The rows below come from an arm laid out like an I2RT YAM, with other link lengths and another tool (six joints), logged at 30 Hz.
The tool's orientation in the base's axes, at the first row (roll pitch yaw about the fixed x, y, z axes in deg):
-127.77, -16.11, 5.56
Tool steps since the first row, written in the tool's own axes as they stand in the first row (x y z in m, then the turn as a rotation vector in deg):
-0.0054, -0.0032, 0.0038, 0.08, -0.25, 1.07
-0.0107, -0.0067, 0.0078, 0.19, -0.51, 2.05
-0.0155, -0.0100, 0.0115, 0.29, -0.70, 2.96
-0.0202, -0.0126, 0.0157, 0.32, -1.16, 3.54
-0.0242, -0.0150, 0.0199, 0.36, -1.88, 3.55
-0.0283, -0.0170, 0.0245, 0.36, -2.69, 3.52
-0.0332, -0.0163, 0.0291, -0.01, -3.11, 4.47
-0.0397, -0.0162, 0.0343, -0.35, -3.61, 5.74
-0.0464, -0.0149, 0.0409, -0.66, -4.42, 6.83
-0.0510, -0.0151, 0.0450, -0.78, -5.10, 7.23
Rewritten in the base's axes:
-0.0057, 0.0044, -0.0013, 0.11, 1.01, -0.42
-0.0114, 0.0092, -0.0025, 0.23, 1.96, -0.77
-0.0165, 0.0137, -0.0035, 0.36, 2.82, -1.13
-0.0214, 0.0181, -0.0053, 0.31, 3.56, -1.11
-0.0255, 0.0226, -0.0070, 0.15, 3.99, -0.56
-0.0295, 0.0270, -0.0094, -0.08, 4.44, 0.07
-0.0336, 0.0299, -0.0140, -0.46, 5.42, -0.27
-0.0393, 0.0334, -0.0189, -0.81, 6.70, -0.73
-0.0447, 0.0373, -0.0256, -1.23, 8.03, -0.85
-0.0488, 0.0403, -0.0292, -1.49, 8.74, -0.60

